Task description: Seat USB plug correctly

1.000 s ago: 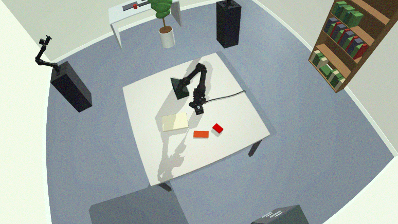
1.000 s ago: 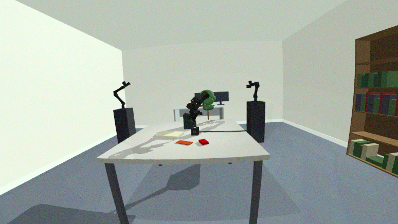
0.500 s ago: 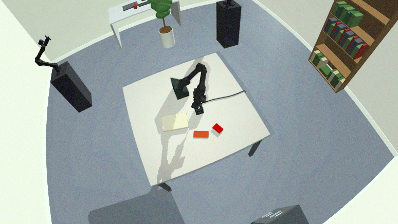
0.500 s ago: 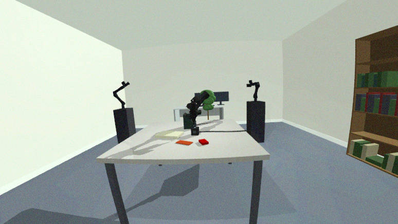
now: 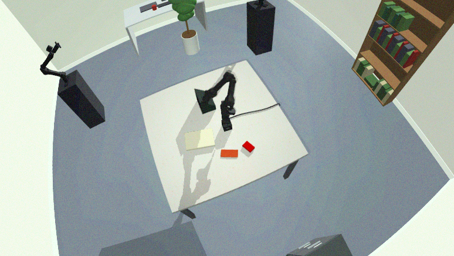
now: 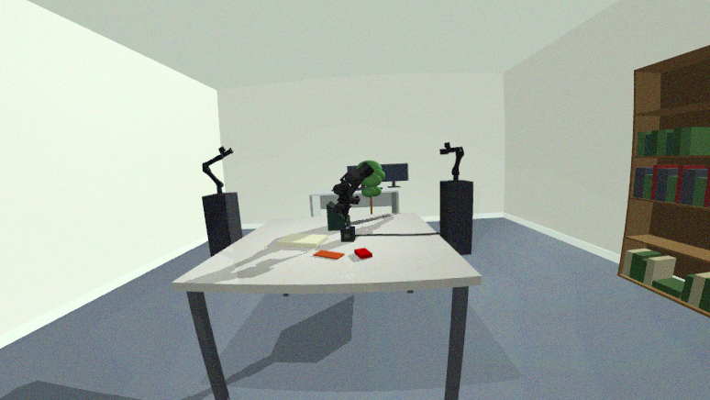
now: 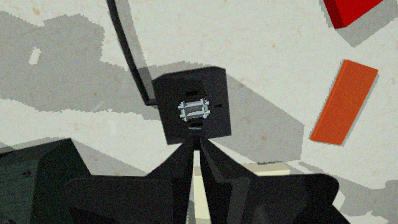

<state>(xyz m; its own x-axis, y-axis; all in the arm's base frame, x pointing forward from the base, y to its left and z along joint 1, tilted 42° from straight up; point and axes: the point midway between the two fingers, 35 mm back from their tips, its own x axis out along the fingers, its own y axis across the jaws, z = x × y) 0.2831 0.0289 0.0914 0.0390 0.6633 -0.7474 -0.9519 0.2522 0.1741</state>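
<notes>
The silver USB plug lies 2 cm below my gripper tip. From my gripper tip the other things lie so: red block (27 cm ahead, 9 cm to the left, 12 cm below); orange block (25 cm ahead, 8 cm to the right, 13 cm below); pale notepad (2 cm ahead, 27 cm to the right, 12 cm below).
</notes>
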